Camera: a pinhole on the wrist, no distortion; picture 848 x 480 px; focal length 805.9 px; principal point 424.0 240.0 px. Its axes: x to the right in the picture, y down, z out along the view. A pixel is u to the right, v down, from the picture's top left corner.
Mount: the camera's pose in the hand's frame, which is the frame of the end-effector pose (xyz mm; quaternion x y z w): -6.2 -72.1 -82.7 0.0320 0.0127 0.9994 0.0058
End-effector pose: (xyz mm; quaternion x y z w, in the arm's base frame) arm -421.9 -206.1 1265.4 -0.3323 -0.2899 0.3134 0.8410
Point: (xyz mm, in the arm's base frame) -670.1 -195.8 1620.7
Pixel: 550.8 436.8
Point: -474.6 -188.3 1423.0
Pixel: 368.1 319.5
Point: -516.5 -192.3 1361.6
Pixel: 542.4 107.5
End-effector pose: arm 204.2 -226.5 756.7 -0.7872 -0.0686 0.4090 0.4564
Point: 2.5 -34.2 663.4
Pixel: 433.4 73.8
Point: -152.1 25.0 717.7
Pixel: 610.3 178.7
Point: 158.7 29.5 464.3
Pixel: outside the picture
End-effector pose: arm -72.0 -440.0 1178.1 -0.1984 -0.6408 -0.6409 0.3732
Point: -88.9 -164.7 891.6
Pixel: outside the picture
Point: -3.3 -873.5 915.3
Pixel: behind the camera
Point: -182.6 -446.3 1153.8
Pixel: outside the picture
